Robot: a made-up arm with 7 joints.
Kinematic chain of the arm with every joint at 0, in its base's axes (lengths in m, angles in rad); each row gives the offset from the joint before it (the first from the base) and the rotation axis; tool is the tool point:
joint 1: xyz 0 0 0.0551 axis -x
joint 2: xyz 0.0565 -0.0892 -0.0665 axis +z
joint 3: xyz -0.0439 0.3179 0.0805 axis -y
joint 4: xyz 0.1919 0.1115 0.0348 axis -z
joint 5: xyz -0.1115 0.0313 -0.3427 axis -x
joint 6: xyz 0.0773 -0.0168 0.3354 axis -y
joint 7: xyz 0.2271 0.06 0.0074 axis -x
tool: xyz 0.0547 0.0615 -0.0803
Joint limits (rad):
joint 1: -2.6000..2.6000
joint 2: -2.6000..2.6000
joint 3: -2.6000..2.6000
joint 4: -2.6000..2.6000
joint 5: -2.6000..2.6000
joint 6: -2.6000..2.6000
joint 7: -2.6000..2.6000
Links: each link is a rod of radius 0.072 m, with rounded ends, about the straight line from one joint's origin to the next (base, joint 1, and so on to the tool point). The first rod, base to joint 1, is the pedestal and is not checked.
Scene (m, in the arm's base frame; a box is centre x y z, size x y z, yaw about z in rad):
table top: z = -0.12
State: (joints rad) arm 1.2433 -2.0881 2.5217 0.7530 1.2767 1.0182 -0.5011
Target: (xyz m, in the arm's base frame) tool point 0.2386 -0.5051 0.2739
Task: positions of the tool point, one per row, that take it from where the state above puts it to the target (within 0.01 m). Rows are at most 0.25 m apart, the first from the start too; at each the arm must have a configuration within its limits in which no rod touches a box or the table.
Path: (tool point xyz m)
1: 0.9716 0.4708 0.2594
2: 0.9505 0.3309 0.1887
3: 0.8930 0.1785 0.1304
4: 0.8017 0.0202 0.0941
5: 0.6820 -0.1358 0.0873
6: 0.5417 -0.2809 0.1147
7: 0.3903 -0.4065 0.1777
8: 0.2386 -0.5051 0.2739

